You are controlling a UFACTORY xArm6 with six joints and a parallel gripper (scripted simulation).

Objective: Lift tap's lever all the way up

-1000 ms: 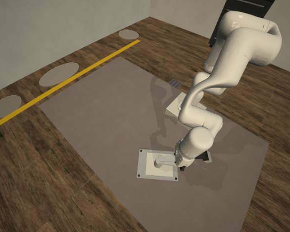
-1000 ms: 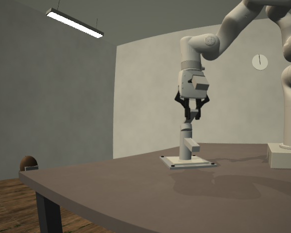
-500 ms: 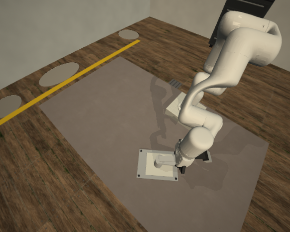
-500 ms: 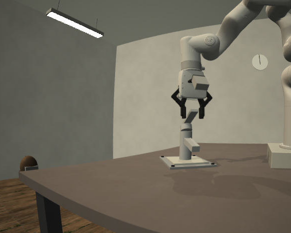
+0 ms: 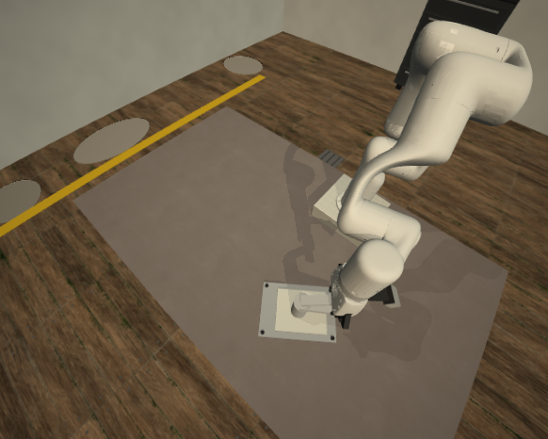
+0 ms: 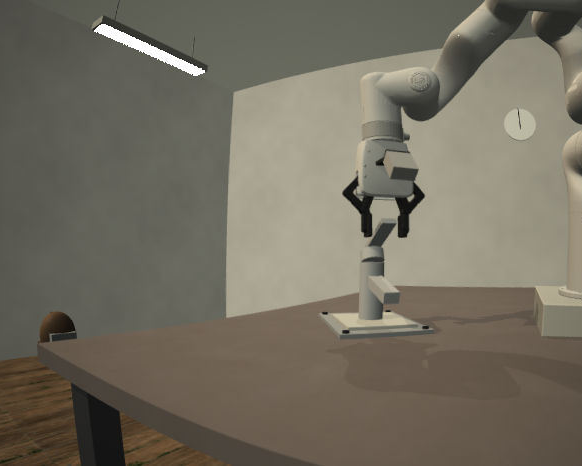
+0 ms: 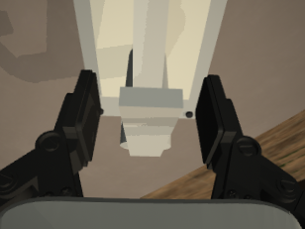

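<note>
The tap lever lies 50 mm to the right of my hand, 30 mm below it and 30 mm ahead of it. From my hand the other things lie so: base plate (180 mm below, 70 mm to the right, 50 mm ahead).
</note>
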